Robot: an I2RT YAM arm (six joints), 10 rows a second.
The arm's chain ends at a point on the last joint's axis. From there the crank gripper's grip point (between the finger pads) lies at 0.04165 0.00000 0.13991 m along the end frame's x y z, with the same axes.
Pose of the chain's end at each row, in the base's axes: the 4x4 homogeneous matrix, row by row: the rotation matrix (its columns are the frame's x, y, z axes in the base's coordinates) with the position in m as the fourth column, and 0 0 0 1 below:
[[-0.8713, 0.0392, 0.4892, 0.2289], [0.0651, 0.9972, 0.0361, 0.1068], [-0.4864, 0.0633, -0.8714, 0.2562], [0, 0, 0, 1]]
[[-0.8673, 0.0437, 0.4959, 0.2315], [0.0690, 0.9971, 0.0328, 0.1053], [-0.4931, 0.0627, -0.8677, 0.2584], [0, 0, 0, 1]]
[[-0.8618, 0.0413, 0.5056, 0.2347], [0.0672, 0.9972, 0.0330, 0.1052], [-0.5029, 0.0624, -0.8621, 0.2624], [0, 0, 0, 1]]
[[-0.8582, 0.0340, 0.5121, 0.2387], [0.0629, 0.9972, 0.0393, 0.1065], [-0.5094, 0.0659, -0.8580, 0.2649], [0, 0, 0, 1]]
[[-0.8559, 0.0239, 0.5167, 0.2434], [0.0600, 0.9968, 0.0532, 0.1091], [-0.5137, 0.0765, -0.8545, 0.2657], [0, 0, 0, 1]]
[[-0.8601, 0.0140, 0.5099, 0.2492], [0.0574, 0.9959, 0.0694, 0.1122], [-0.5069, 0.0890, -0.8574, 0.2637], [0, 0, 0, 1]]
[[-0.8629, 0.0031, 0.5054, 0.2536], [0.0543, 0.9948, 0.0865, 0.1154], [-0.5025, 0.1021, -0.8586, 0.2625], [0, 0, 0, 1]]
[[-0.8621, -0.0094, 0.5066, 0.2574], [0.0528, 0.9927, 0.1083, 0.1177], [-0.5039, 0.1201, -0.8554, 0.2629], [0, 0, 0, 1]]
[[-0.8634, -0.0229, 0.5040, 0.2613], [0.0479, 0.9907, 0.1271, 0.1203], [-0.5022, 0.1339, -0.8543, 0.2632], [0, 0, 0, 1]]
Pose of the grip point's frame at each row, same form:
[[-0.8713, 0.0392, 0.4892, 0.2611], [0.0651, 0.9972, 0.0361, 0.1146], [-0.4864, 0.0633, -0.8714, 0.1140], [0, 0, 0, 1]]
[[-0.8673, 0.0437, 0.4959, 0.2648], [0.0690, 0.9971, 0.0328, 0.1128], [-0.4931, 0.0627, -0.8677, 0.1165], [0, 0, 0, 1]]
[[-0.8618, 0.0413, 0.5056, 0.2695], [0.0672, 0.9972, 0.0330, 0.1126], [-0.5029, 0.0624, -0.8621, 0.1208], [0, 0, 0, 1]]
[[-0.8582, 0.0340, 0.5121, 0.2746], [0.0629, 0.9972, 0.0393, 0.1146], [-0.5094, 0.0659, -0.8580, 0.1236], [0, 0, 0, 1]]
[[-0.8559, 0.0239, 0.5167, 0.2800], [0.0600, 0.9968, 0.0532, 0.1190], [-0.5137, 0.0765, -0.8545, 0.1248], [0, 0, 0, 1]]
[[-0.8601, 0.0140, 0.5099, 0.2847], [0.0574, 0.9959, 0.0694, 0.1243], [-0.5069, 0.0890, -0.8574, 0.1226], [0, 0, 0, 1]]
[[-0.8629, 0.0031, 0.5054, 0.2884], [0.0543, 0.9948, 0.0865, 0.1298], [-0.5025, 0.1021, -0.8586, 0.1214], [0, 0, 0, 1]]
[[-0.8621, -0.0094, 0.5066, 0.2924], [0.0528, 0.9927, 0.1083, 0.1351], [-0.5039, 0.1201, -0.8554, 0.1222], [0, 0, 0, 1]]
[[-0.8634, -0.0229, 0.5040, 0.2959], [0.0479, 0.9907, 0.1271, 0.1401], [-0.5022, 0.1339, -0.8543, 0.1228], [0, 0, 0, 1]]

